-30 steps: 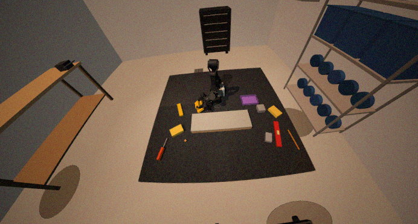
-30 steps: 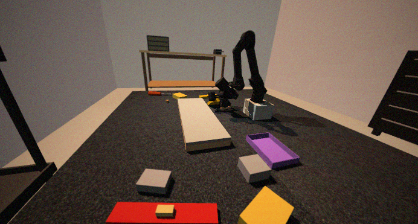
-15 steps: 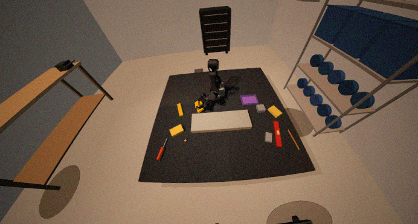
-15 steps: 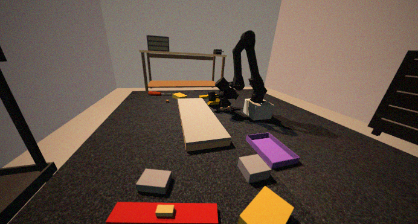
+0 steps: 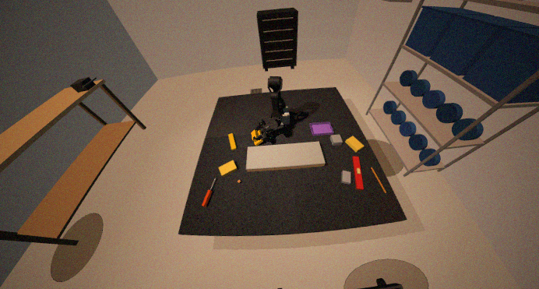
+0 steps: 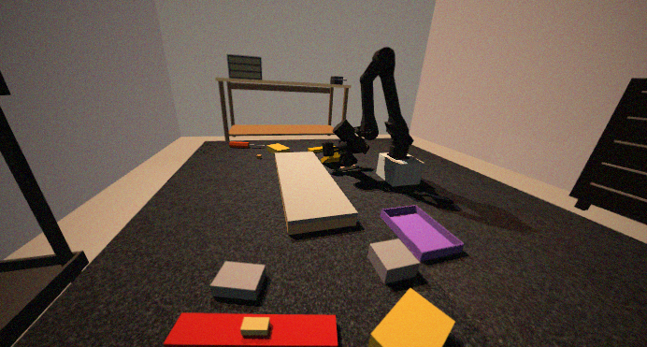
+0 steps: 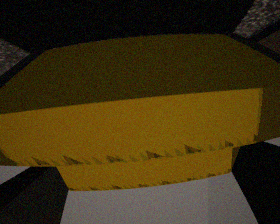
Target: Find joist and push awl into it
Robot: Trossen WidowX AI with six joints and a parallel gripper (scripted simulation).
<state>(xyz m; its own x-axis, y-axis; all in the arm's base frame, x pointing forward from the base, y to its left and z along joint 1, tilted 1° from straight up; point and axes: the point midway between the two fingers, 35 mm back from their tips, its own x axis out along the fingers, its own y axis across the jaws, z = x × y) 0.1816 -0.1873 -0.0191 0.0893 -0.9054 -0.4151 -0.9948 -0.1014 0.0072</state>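
Now: gripper tip 10 mm short of the stud finder and 10 mm above it. Round my gripper tip: purple tray: 20 mm behind, 530 mm to the left, 50 mm below; awl: 100 mm to the left, 50 mm below; square indicator window: 30 mm ahead, 10 mm to the right, 10 mm above.
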